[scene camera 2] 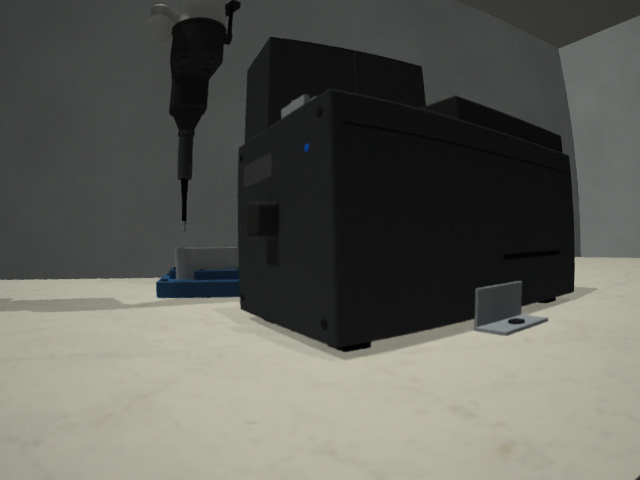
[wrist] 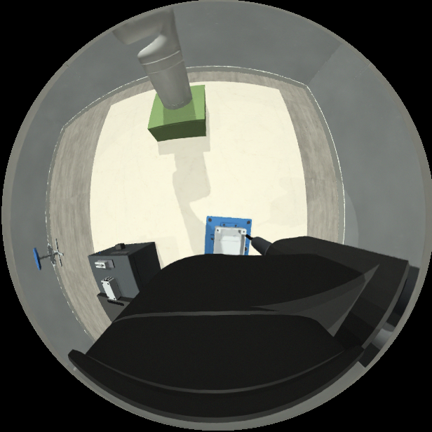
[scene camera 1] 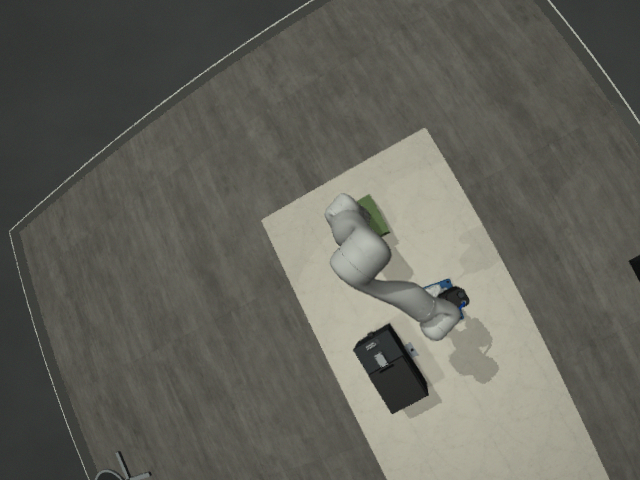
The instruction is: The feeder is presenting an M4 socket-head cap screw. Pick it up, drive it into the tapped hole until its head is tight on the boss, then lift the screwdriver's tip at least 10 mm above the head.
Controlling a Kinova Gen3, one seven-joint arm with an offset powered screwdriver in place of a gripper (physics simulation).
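Note:
My screwdriver points straight down, with its tip in the air above the near-left end of the pale housing in scene camera 2. A small metallic cap screw shows at the tip, hanging upright. The white-grey open housing sits in a blue fixture. In the wrist view the tip overlaps the housing's upper right corner. The tapped hole under it cannot be made out. The black feeder stands apart from the tip.
A green block stands by the arm's base. A small grey angle bracket stands by the feeder's side. A taller dark box part rises behind the feeder's front top edge. The arm hides part of the fixture in scene camera 1.

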